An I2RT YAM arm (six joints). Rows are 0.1 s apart.
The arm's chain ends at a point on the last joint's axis. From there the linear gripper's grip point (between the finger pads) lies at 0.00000 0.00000 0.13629 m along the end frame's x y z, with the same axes.
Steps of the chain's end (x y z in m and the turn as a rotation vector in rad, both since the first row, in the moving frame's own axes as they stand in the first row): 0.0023, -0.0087, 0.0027, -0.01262, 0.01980, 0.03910; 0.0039, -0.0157, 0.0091, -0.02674, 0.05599, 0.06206; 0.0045, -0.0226, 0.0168, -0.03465, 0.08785, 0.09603; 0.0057, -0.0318, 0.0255, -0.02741, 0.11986, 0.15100; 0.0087, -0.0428, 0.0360, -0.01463, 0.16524, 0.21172; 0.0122, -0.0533, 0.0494, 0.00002, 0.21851, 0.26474
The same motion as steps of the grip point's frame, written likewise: 0.0050, -0.0069, 0.0027, -0.01262, 0.01980, 0.03910; 0.0114, -0.0118, 0.0088, -0.02674, 0.05599, 0.06206; 0.0162, -0.0173, 0.0162, -0.03465, 0.08785, 0.09603; 0.0217, -0.0269, 0.0245, -0.02741, 0.11986, 0.15100; 0.0307, -0.0385, 0.0341, -0.01463, 0.16524, 0.21172; 0.0414, -0.0494, 0.0462, 0.00002, 0.21851, 0.26474
